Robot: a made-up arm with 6 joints. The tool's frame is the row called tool.
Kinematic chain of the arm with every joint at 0, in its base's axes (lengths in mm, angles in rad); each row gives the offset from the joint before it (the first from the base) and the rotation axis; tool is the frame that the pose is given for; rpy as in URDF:
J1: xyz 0 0 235 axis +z
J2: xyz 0 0 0 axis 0 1 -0.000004
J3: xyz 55 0 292 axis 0 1 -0.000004
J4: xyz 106 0 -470 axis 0 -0.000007 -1
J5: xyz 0 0 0 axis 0 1 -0.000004
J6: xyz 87 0 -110 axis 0 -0.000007 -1
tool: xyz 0 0 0 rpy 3.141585 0 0
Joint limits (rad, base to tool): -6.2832..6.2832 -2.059..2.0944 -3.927..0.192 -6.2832..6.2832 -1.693..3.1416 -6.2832..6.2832
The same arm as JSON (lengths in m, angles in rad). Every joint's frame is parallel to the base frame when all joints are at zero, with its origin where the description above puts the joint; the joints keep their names.
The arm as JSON. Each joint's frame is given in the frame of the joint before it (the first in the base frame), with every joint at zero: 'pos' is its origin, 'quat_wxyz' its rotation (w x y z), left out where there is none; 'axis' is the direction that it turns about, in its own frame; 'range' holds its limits. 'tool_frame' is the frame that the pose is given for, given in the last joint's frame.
{"length_unit": "m", "angle_unit": "rad", "joints": [{"joint": "J1", "pos": [0.0, 0.0, 0.235], "axis": "+z", "range": [-6.2832, 6.2832]}, {"joint": "J2", "pos": [0.0, 0.0, 0.0], "axis": "+y", "range": [-2.059, 2.0944]}, {"joint": "J3", "pos": [0.055, 0.0, 0.292], "axis": "+y", "range": [-3.927, 0.192]}, {"joint": "J4", "pos": [0.106, 0.0, -0.47], "axis": "-z", "range": [-6.2832, 6.2832]}, {"joint": "J5", "pos": [0.0, 0.0, 0.0], "axis": "+y", "range": [-1.693, 3.1416]}, {"joint": "J6", "pos": [0.087, 0.0, -0.11], "axis": "-z", "range": [-6.2832, 6.2832]}], "tool_frame": {"pos": [0.0, 0.0, 0.0], "quat_wxyz": [0.000004, 1.000003, 0.0, 0.0]}}
